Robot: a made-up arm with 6 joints. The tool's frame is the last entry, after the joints.
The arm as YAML. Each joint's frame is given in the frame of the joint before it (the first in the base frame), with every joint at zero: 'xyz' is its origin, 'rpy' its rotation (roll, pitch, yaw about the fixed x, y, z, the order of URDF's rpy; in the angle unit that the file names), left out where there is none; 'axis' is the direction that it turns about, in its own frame. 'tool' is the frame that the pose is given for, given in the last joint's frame.
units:
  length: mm
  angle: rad
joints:
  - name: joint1
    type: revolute
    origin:
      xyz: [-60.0, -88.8, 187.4]
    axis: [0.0, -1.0, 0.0]
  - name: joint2
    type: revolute
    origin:
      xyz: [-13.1, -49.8, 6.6]
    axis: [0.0, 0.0, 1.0]
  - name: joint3
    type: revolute
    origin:
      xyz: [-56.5, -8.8, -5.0]
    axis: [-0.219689, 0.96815, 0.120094]
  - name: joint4
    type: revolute
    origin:
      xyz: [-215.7, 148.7, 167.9]
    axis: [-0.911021, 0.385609, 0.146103]
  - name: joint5
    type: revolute
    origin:
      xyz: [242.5, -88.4, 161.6]
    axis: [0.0, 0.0, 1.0]
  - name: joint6
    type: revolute
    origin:
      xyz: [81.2, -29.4, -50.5]
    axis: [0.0, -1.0, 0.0]
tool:
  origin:
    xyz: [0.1, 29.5, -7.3]
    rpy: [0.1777, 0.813, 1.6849]
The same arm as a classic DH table. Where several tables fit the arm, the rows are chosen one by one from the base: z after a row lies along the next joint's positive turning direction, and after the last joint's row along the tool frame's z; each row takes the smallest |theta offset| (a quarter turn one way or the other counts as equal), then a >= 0, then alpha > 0; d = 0 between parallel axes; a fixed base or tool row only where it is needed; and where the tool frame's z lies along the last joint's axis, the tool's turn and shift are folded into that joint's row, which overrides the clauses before.
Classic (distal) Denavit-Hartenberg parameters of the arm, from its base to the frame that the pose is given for. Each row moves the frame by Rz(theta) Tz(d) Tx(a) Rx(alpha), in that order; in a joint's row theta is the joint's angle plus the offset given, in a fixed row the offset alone. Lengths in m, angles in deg.
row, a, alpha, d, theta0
base (fixed), -0.06, 90, 0.1874, 0
joint1, -0.0131, -90, 0.1386, 0
joint2, -0.057, -83.1, 0.0011, 12.79
joint3, 0.1263, 53.77, 0.0762, -84.62
joint4, -0.0131, -81.6, -0.0249, -87.58
joint5, -0.0812, -90, 0.1492, -67.06
joint6, -0.0011, 136.92, -0.0078, -7.93
tool (fixed), 0, 0, -0.0106, -91.3

